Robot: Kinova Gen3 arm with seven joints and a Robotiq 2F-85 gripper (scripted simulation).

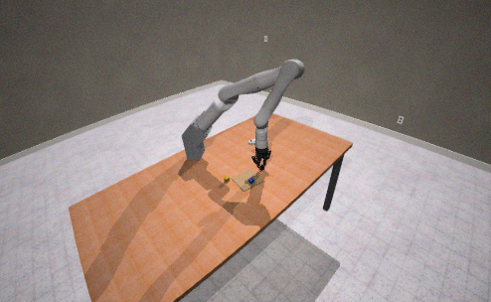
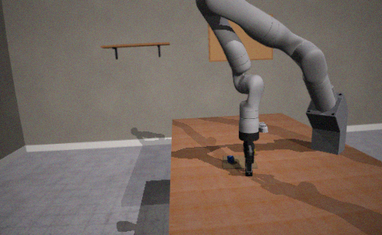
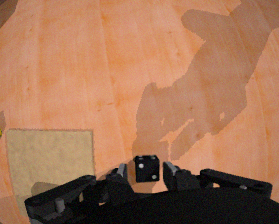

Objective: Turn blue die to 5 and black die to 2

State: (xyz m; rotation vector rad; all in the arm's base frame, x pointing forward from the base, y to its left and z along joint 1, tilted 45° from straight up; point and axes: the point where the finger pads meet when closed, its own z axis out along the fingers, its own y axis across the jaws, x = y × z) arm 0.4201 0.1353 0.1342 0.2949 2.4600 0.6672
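The black die is 30 mm below my hand. From my hand the other things lie so: blue die: 50 mm ahead, 130 mm to the right, 20 mm below; then yellow die: 60 mm behind, 230 mm to the right, 30 mm below; then tan mat: 20 mm ahead, 130 mm to the right, 40 mm below.
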